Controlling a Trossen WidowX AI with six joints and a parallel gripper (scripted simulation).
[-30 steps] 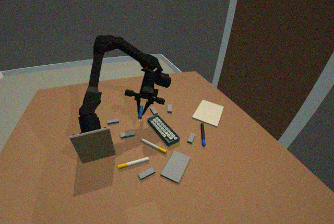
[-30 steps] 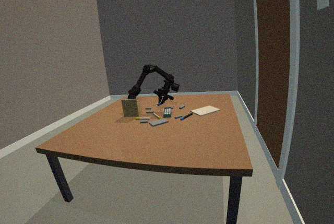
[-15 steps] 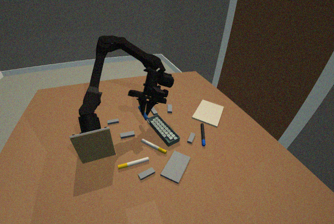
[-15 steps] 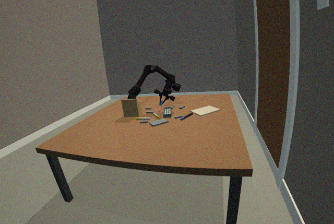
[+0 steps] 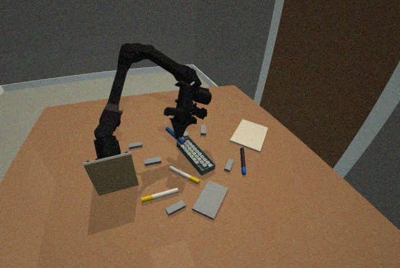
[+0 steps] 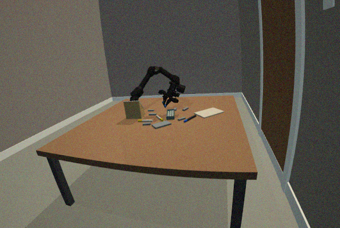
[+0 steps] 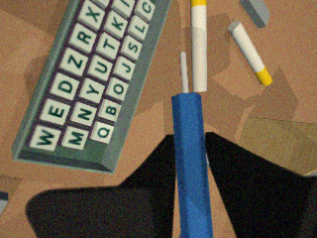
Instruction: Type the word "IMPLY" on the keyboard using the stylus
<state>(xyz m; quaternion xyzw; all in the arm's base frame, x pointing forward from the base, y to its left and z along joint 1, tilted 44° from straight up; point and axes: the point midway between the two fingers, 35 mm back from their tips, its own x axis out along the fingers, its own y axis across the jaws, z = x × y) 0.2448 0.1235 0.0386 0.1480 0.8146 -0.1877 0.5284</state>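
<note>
My gripper tip is now 10 mm to the left of the blue stylus and 10 mm short of it. Also, from my gripper tip: grey slab 240 mm to the right, 70 mm below, 50 mm ahead; white stylus tip 40 mm to the right, 30 mm ahead, 10 mm below; cream pad 360 mm ahead, 70 mm below, 40 mm to the left.
</note>
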